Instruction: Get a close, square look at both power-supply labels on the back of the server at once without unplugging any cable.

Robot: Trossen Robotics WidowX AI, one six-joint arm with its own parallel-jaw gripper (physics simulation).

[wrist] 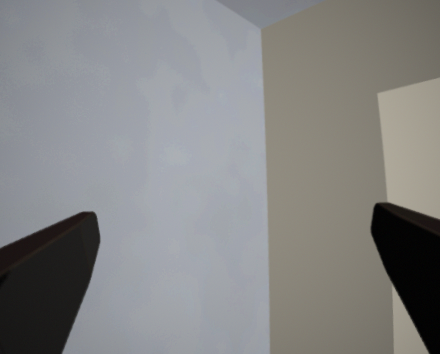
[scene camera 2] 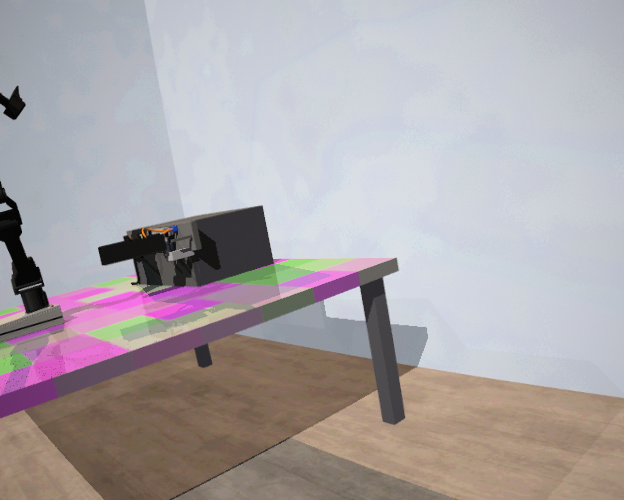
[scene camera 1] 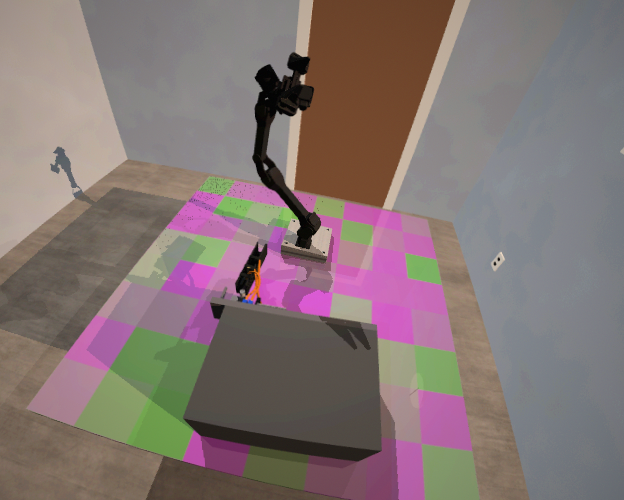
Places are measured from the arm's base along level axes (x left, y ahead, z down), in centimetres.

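Where they show: gripper, fingertip midpoint: [wrist: 236, 222] [scene camera 2: 4, 77] [scene camera 1: 305, 71]; arm's base, link origin: [scene camera 2: 37, 309] [scene camera 1: 303, 242].
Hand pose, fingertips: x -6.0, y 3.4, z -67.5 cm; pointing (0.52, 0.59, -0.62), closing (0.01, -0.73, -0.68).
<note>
Each offset is from my fingertips to the top centre of the thing. "*": to the spot under its first point.
The grey server box [scene camera 1: 291, 375] [scene camera 2: 242, 244] lies on the table with its back toward the arm's base. A long black bracket {dx -7.0, dy +26.8, dz +51.7 cm} [scene camera 1: 251, 265] [scene camera 2: 117, 252] sticks out from its back. Orange cables {* dx -3.4, dy +30.8, dz +56.4 cm} [scene camera 1: 258, 281] [scene camera 2: 156, 230] run along the bracket to a blue part {* dx -2.9, dy +41.6, dz +52.4 cm} [scene camera 1: 248, 301] [scene camera 2: 174, 228] at the back panel. My gripper [scene camera 1: 304, 80] [wrist: 236, 222] is open and empty, high above the arm's base and well away from the server. In the wrist view its fingers stand wide apart before bare walls. The server does not show there. The power-supply labels cannot be made out in either scene view.
The arm's base plate [scene camera 1: 322, 242] [scene camera 2: 49, 315] sits on the pink and green checkered table [scene camera 1: 437, 369] [scene camera 2: 291, 307]. The bracket juts out between server and base. A brown door [scene camera 1: 375, 93] stands behind the arm. A wall outlet [scene camera 1: 497, 261] is at the right.
</note>
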